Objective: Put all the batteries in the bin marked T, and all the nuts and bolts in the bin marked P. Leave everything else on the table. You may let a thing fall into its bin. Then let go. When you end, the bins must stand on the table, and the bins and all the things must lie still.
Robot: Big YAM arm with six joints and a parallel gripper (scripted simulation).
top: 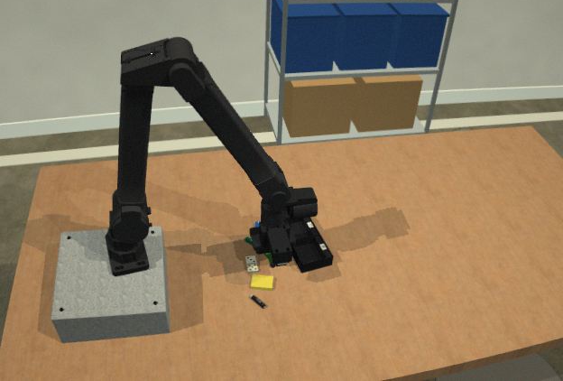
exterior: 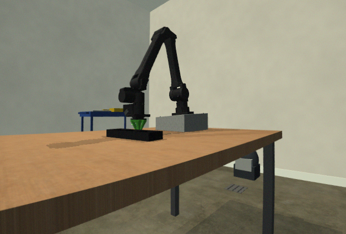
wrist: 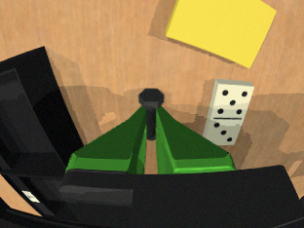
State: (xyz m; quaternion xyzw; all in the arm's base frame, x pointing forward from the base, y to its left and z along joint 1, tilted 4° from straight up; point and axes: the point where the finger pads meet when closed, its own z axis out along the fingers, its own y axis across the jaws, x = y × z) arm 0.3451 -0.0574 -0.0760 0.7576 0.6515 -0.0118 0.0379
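My gripper is now 50 mm past the white domino and 10 mm to the right of it. From my hand the other things lie so: yellow block 60 mm to the right, 50 mm behind; then dark bolt 10 mm to the right; then green battery 70 mm to the left, 20 mm behind.
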